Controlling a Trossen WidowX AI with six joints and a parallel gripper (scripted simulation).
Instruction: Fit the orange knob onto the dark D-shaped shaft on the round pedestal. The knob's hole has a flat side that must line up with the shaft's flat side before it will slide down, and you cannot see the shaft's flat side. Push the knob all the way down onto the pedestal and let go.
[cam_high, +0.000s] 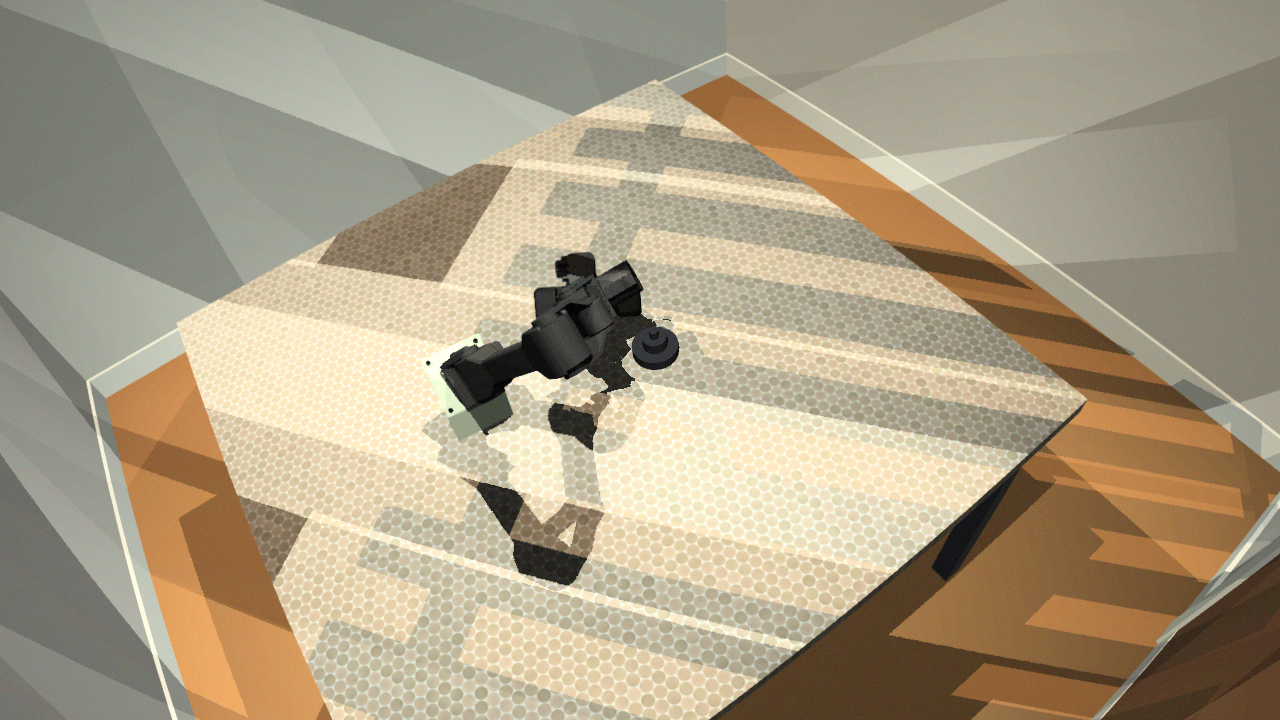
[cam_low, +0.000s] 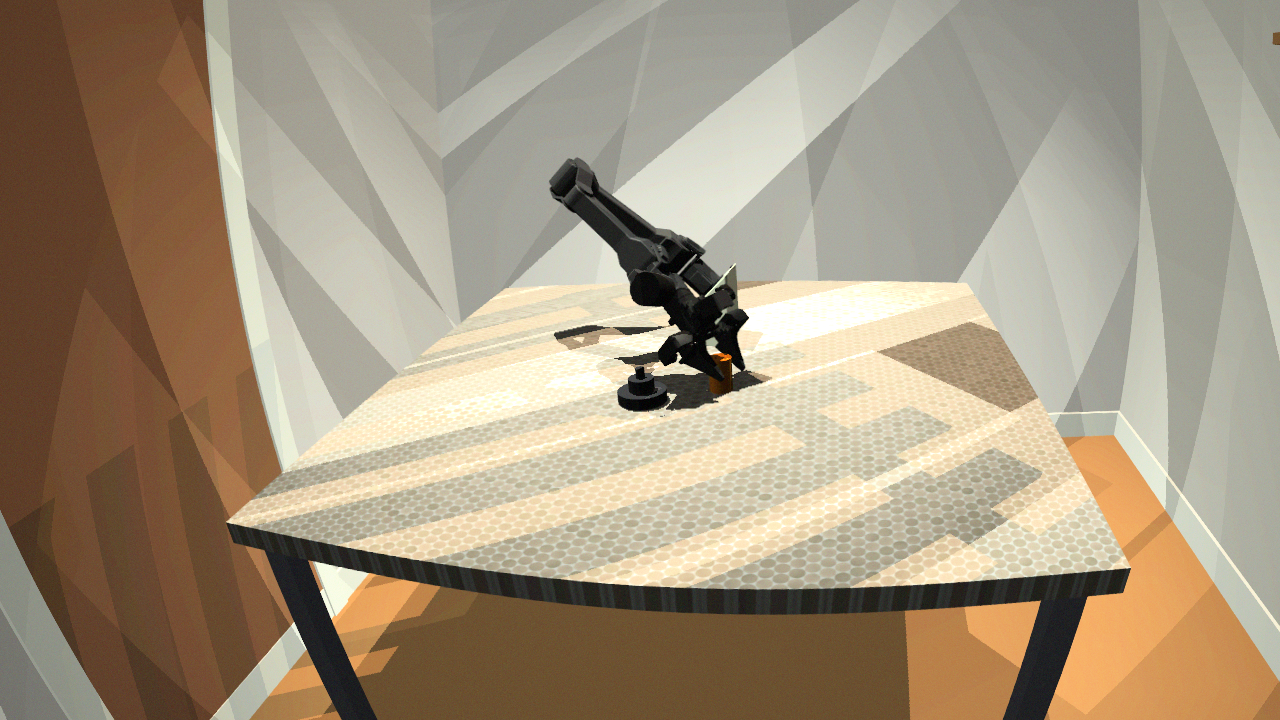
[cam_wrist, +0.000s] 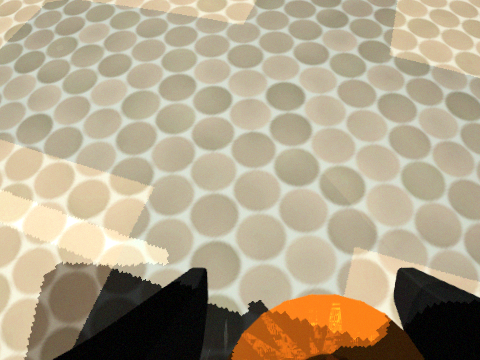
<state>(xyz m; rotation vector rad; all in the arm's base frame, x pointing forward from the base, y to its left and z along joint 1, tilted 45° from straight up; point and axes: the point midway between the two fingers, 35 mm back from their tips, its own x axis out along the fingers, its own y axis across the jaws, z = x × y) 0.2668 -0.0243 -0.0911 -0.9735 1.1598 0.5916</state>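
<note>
The orange knob lies 2 cm behind my gripper tip and 2 cm to the right of it. The rest, counted from my gripper tip: dark round pedestal (3 cm ahead, 16 cm to the right).
</note>
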